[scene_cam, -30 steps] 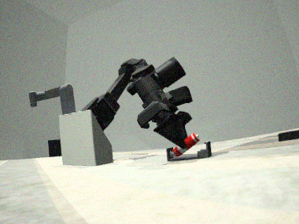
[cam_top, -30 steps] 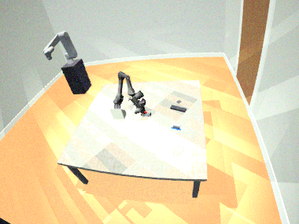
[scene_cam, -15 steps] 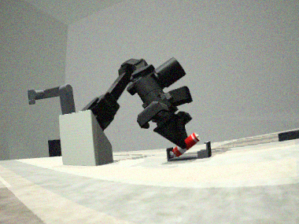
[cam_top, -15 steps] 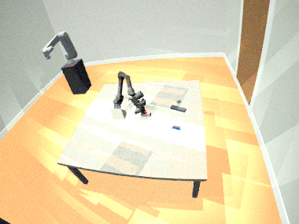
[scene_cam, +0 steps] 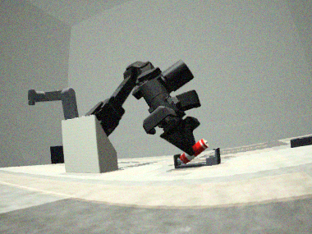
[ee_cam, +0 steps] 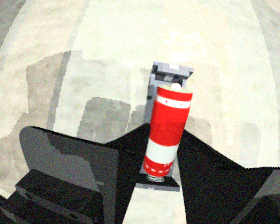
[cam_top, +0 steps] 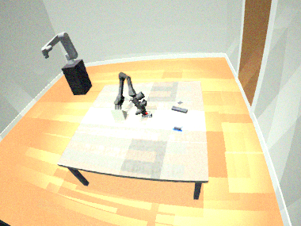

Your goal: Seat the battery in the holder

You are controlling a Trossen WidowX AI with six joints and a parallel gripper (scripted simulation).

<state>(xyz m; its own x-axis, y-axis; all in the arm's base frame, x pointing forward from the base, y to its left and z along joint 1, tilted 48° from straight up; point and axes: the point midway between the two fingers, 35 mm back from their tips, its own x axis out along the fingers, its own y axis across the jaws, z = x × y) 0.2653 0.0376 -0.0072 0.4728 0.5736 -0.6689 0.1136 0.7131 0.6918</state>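
The battery lies 10 mm above my gripper tip.
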